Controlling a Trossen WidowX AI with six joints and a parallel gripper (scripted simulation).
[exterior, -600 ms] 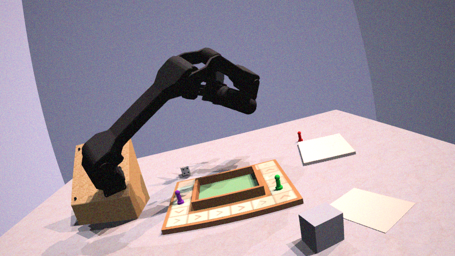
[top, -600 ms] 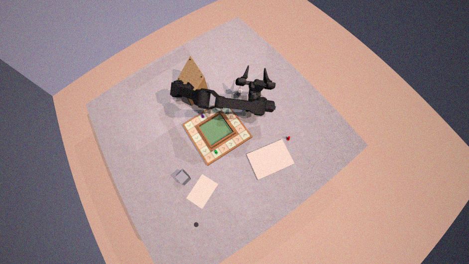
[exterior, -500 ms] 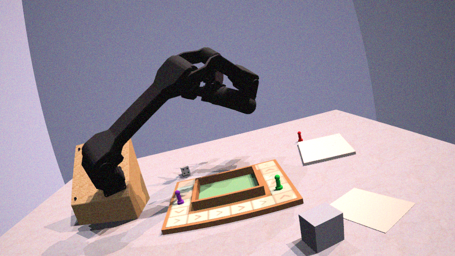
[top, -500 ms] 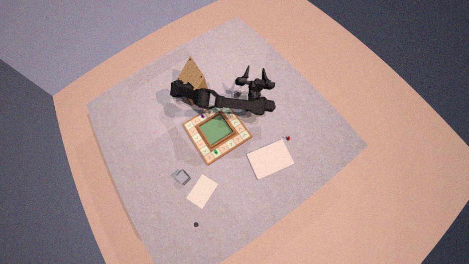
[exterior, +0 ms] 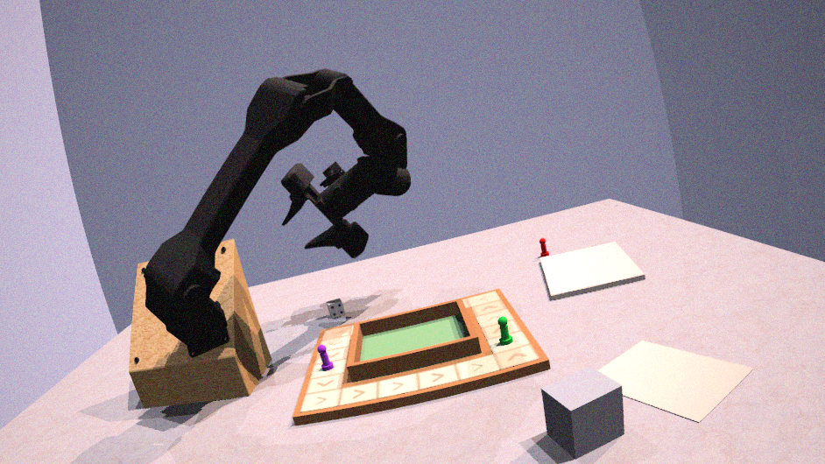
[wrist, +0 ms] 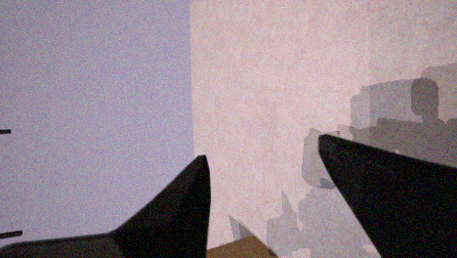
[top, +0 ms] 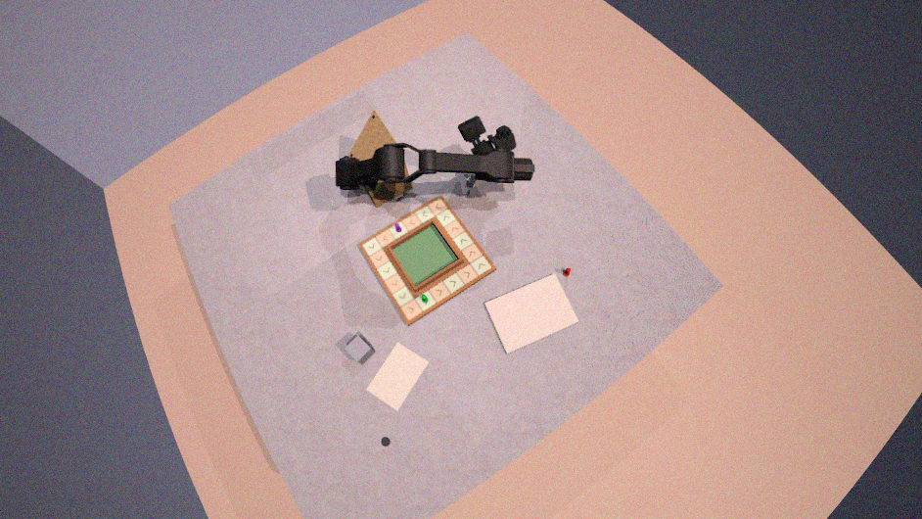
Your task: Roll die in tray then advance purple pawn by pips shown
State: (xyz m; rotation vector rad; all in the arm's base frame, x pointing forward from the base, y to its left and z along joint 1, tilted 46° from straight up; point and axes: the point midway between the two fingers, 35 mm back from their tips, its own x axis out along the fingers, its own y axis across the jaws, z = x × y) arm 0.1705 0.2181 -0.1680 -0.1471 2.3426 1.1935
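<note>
My gripper tip is now 320 mm to the left of the purple pawn, 120 mm above it and 20 mm short of it. The rest, counted from my gripper tip: green tray (320 mm to the right, 140 mm below, 140 mm ahead); red pawn (430 mm ahead, 130 mm below, 60 mm to the right); green pawn (400 mm to the right, 240 mm ahead, 120 mm below).
</note>
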